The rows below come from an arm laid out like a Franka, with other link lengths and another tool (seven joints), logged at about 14 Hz.
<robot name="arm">
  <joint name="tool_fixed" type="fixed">
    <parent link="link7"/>
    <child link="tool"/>
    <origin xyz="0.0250 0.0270 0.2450" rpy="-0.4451 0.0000 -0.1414"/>
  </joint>
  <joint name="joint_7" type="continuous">
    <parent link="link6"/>
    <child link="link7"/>
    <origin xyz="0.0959 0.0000 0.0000" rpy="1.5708 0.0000 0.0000"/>
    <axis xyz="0 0 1"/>
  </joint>
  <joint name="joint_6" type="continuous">
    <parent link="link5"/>
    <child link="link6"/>
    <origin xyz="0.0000 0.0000 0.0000" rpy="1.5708 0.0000 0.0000"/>
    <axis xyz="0 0 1"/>
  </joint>
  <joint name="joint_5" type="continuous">
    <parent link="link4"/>
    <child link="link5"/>
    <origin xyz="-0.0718 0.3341 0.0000" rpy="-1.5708 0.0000 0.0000"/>
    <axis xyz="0 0 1"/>
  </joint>
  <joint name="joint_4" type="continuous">
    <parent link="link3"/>
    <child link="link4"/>
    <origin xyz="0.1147 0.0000 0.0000" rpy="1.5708 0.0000 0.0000"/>
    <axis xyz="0 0 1"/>
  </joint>
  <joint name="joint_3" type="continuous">
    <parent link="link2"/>
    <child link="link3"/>
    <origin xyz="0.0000 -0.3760 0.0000" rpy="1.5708 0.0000 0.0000"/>
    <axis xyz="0 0 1"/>
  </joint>
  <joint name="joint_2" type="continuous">
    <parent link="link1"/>
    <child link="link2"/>
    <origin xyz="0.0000 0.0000 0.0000" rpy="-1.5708 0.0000 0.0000"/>
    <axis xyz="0 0 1"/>
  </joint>
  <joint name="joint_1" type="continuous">
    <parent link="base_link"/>
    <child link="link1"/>
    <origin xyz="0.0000 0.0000 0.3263" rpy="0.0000 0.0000 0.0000"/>
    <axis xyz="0 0 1"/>
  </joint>
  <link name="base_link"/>
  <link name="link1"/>
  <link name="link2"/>
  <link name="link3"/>
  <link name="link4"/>
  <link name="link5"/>
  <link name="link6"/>
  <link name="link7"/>
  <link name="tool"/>
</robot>
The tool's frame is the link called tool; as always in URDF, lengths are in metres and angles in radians. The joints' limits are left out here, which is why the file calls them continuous.
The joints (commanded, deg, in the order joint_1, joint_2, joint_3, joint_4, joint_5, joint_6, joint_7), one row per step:
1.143 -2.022 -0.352 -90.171 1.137 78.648 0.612
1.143 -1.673 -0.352 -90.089 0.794 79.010 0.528
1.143 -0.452 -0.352 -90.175 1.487 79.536 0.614
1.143 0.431 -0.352 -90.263 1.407 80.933 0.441
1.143 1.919 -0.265 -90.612 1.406 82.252 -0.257
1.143 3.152 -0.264 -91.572 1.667 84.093 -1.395
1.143 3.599 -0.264 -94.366 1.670 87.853 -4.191
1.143 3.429 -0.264 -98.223 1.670 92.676 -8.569
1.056 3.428 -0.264 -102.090 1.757 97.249 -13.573
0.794 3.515 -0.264 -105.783 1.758 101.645 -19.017
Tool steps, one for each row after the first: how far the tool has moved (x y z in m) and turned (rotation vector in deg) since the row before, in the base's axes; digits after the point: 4 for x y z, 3 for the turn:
0.0032 -0.0015 -0.0019 -0.330 -0.101 0.066
0.0062 0.0032 -0.0112 0.660 0.792 -0.084
0.0090 -0.0002 -0.0068 -0.050 -0.431 0.135
0.0097 0.0012 -0.0147 0.106 0.503 0.742
0.0088 0.0018 -0.0164 0.453 0.330 1.054
0.0084 0.0012 -0.0198 0.501 -0.590 2.640
0.0067 0.0019 -0.0202 0.722 -1.249 4.178
0.0044 0.0018 -0.0222 0.814 -0.840 4.705
0.0030 0.0000 -0.0218 0.722 -0.768 4.998

